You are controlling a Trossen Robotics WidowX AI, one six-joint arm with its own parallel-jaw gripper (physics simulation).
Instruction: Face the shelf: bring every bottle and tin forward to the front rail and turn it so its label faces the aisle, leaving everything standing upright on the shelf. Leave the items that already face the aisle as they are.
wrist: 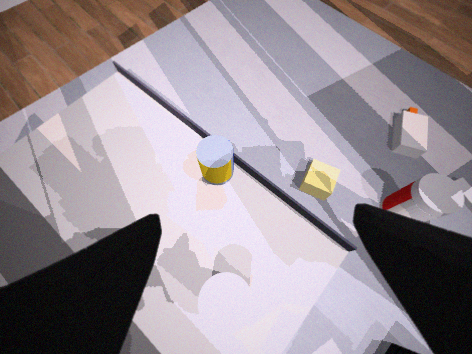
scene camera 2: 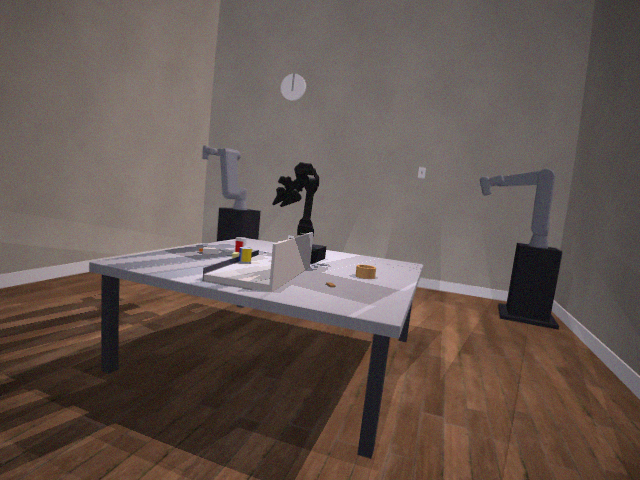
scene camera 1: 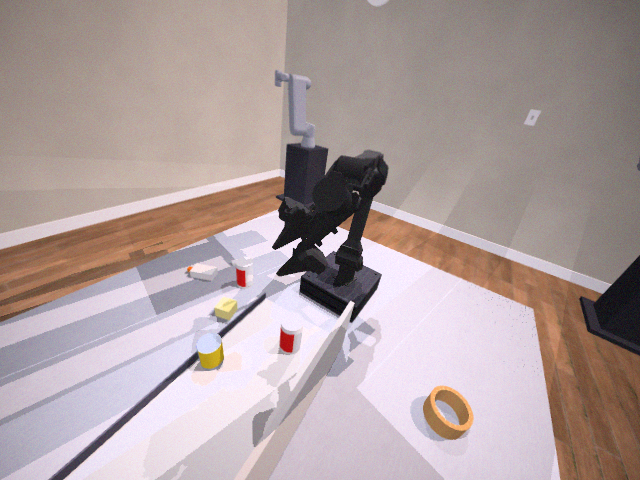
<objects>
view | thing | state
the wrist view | my gripper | -
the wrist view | yellow tin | -
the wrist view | yellow block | on the table
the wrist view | white and orange item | on the table
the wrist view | white back panel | -
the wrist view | dark front rail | -
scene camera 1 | my gripper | -
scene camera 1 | yellow tin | -
</objects>
